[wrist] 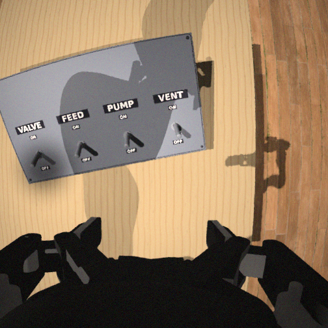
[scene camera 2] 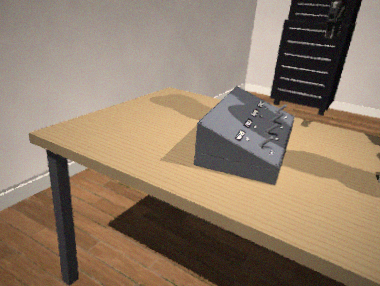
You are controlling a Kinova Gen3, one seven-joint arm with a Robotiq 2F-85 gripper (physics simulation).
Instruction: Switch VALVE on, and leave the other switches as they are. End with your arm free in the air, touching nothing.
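Frame: origin at the arm's base, x ahead, y left, z up, level; millimetres.
Seen in the pictures: gripper, fingertip midpoint: (scene camera 2: pixel 331 37).
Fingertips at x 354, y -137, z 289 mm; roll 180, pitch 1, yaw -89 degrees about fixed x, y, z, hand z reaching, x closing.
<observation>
A point is followed by its place in that frame.
The grey sloped switch panel (scene camera 2: pixel 239 131) {y 181, x 489, z 5 mm} (wrist: pixel 110 65) stands on the table. The VALVE switch (scene camera 2: pixel 268 144) {y 185, x 389, z -1 mm} (wrist: pixel 36 159) is at the panel's left end in the wrist view; its lever leans toward OFF. The FEED switch (wrist: pixel 79 150), the PUMP switch (wrist: pixel 127 139) and the VENT switch (wrist: pixel 177 130) stand in a row to its right, and their levers also lean toward OFF. My gripper (scene camera 2: pixel 331 35) {y -137, x 354, z 289 mm} (wrist: pixel 153 230) is open and empty. It is in the air, apart from the panel, and in the wrist view its fingers show below the panel's lower edge.
The wooden table (scene camera 2: pixel 125 120) {y 172, x 1021, z -107 mm} (wrist: pixel 215 190) carries the panel. A black drawer cabinet (scene camera 2: pixel 305 60) stands behind it. The table's edge and wooden floor (wrist: pixel 300 100) lie to the right in the wrist view. Shadows fall across the panel and table. A small dark part shows at scene camera 2's right edge.
</observation>
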